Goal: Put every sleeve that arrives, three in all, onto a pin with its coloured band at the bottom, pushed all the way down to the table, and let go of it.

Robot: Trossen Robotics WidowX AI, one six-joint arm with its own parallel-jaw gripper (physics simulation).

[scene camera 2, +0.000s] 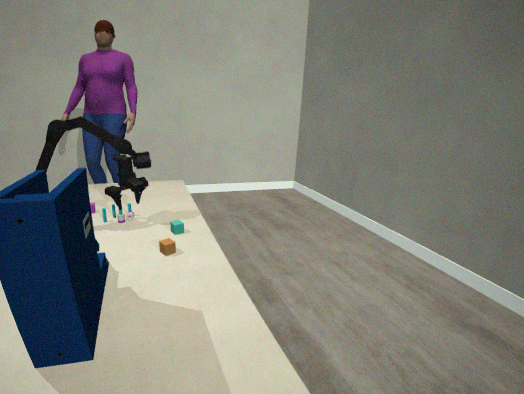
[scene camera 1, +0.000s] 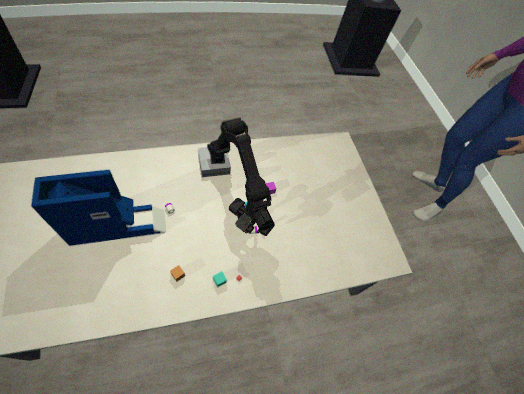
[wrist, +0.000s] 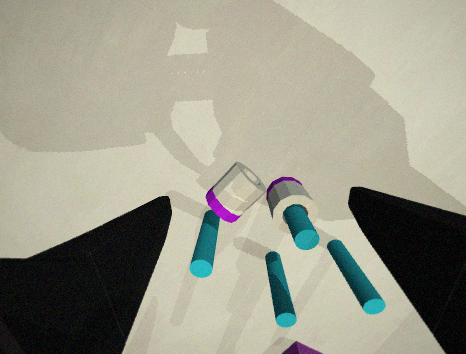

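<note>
My gripper (scene camera 2: 129, 204) (wrist: 258, 200) is open and empty, pointing down above the pins. One white sleeve (wrist: 291, 201) (scene camera 2: 121, 217) is around a teal pin (wrist: 306, 240), its purple band at the bottom. Another sleeve (wrist: 239, 189) (scene camera 2: 130, 215) lies on its side on the table beside it, near the foot of a bare pin (wrist: 205, 245). Two more bare pins, one (wrist: 281, 292) in the middle and one (wrist: 356, 277) at the right, stand nearer the wrist camera. A third sleeve (scene camera 1: 170, 208) is by the blue dispenser's chute. In scene camera 1 the arm hides most of the pins.
The tall blue dispenser (scene camera 1: 92, 215) (scene camera 2: 47, 270) stands on the table (scene camera 1: 320, 255). An orange cube (scene camera 1: 177, 273) (scene camera 2: 167, 246), a teal cube (scene camera 1: 219, 279) (scene camera 2: 177, 227) and a small red cube (scene camera 1: 239, 278) lie apart. A purple block (scene camera 1: 271, 188) (scene camera 2: 92, 207) is near the pins. A person (scene camera 2: 106, 85) stands beyond the table.
</note>
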